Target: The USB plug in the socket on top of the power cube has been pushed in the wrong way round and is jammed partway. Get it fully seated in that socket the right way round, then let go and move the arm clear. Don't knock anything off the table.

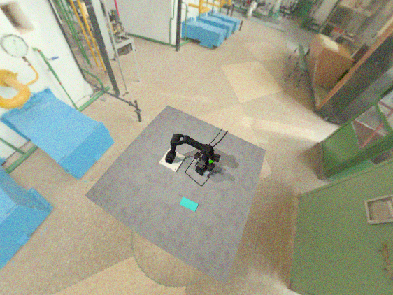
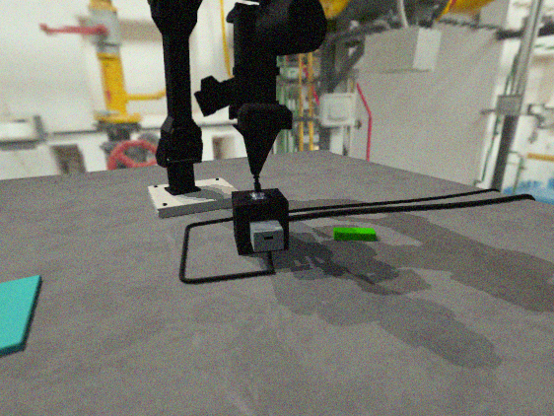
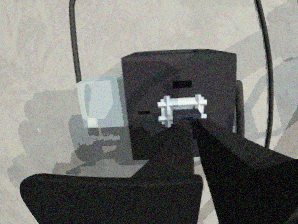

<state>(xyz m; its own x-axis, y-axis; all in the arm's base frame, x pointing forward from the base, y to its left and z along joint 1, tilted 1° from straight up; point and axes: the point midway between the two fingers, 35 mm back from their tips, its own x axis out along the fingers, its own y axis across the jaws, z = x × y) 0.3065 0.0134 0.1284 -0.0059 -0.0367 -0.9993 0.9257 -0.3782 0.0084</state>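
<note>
Right now the black USB plug is 2 cm below my gripper tip. Round my gripper tip: teal card 32 cm to the right, 11 cm below; then green block 8 cm ahead, 13 cm to the left, 10 cm below; then white-rimmed socket 4 cm below.
</note>
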